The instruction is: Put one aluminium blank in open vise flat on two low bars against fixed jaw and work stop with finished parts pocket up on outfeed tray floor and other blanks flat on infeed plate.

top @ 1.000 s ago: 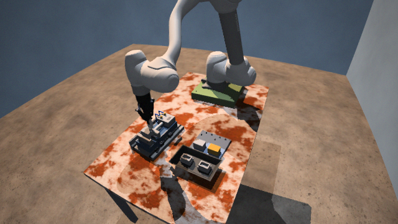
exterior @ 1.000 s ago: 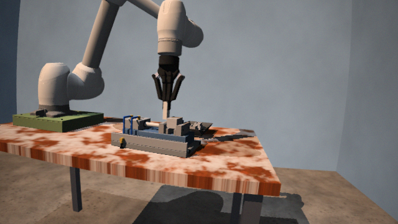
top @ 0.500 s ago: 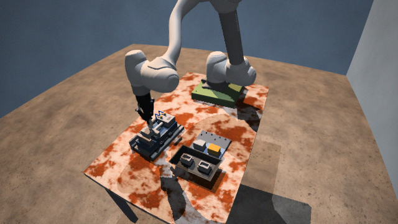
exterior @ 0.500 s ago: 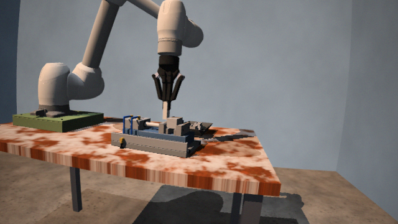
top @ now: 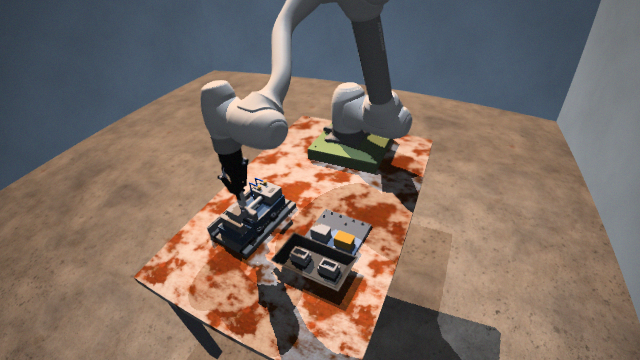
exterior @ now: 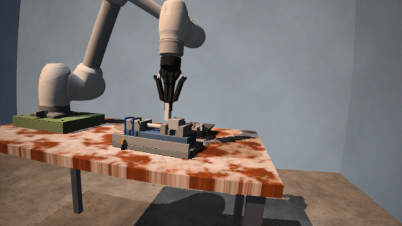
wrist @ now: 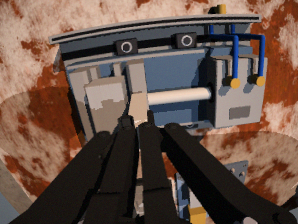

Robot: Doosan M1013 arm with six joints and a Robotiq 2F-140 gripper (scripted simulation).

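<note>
Right now the piston rod is 5 cm behind my hand, 1 cm to the left of it and 6 cm below it. From my hand the other things lie so: infeed plate 11 cm behind, 32 cm to the left, 14 cm below; vise 3 cm behind, 1 cm to the left, 10 cm below; aluminium blank 7 cm behind, 27 cm to the left, 11 cm below.
</note>
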